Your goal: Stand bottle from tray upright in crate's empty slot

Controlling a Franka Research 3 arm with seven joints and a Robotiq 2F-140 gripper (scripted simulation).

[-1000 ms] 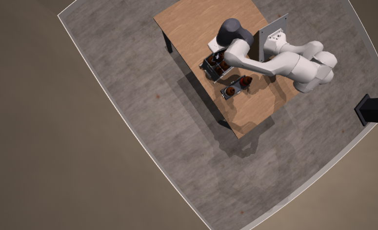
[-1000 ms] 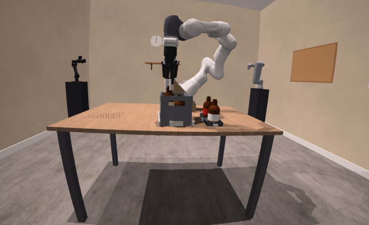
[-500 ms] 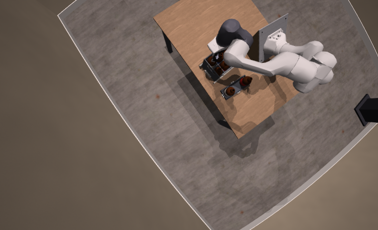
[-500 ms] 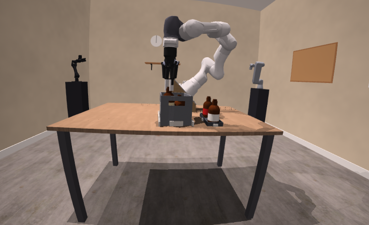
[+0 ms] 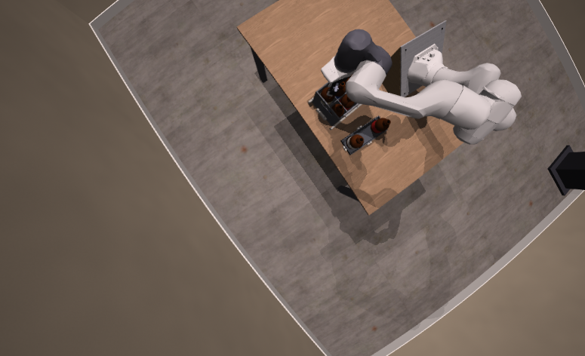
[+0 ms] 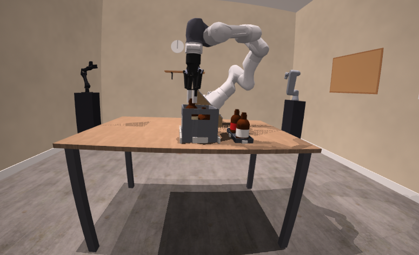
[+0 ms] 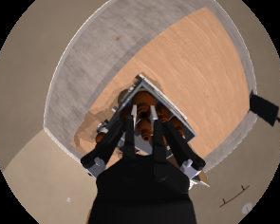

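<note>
Right now my hand is 90 mm past the grey crate, 50 mm to the right of it and 150 mm above it. Also, from my hand: tray: 60 mm behind, 300 mm to the left, 220 mm below.
</note>
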